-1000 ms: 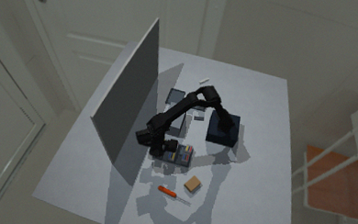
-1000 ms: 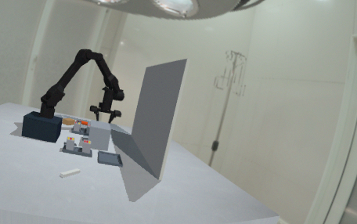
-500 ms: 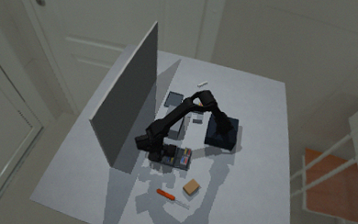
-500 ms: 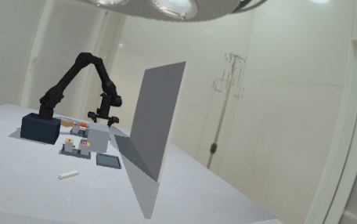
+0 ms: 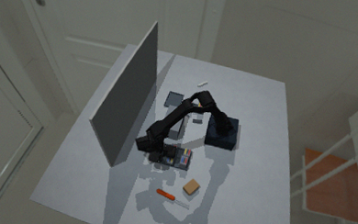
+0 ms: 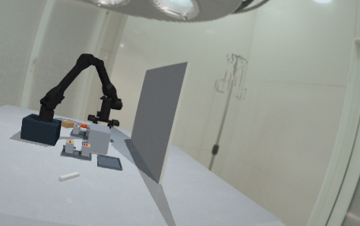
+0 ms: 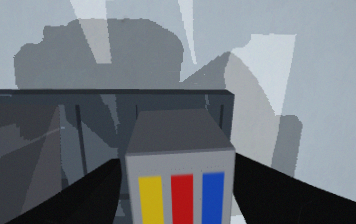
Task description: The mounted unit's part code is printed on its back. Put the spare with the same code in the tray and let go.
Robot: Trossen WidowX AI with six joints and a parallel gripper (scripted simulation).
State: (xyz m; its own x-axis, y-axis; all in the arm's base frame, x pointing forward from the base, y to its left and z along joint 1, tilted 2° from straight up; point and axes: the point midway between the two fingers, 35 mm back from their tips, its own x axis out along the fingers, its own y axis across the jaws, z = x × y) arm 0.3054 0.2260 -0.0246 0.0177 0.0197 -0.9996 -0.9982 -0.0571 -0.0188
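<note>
Right now my gripper tip is 30 mm short of the shallow grey tray, 410 mm to the left of it and 10 mm above it. Also, from my gripper tip: cardboard box: 220 mm behind, 110 mm to the left; upright grey panel: 210 mm ahead, 210 mm to the right, 210 mm above.
</note>
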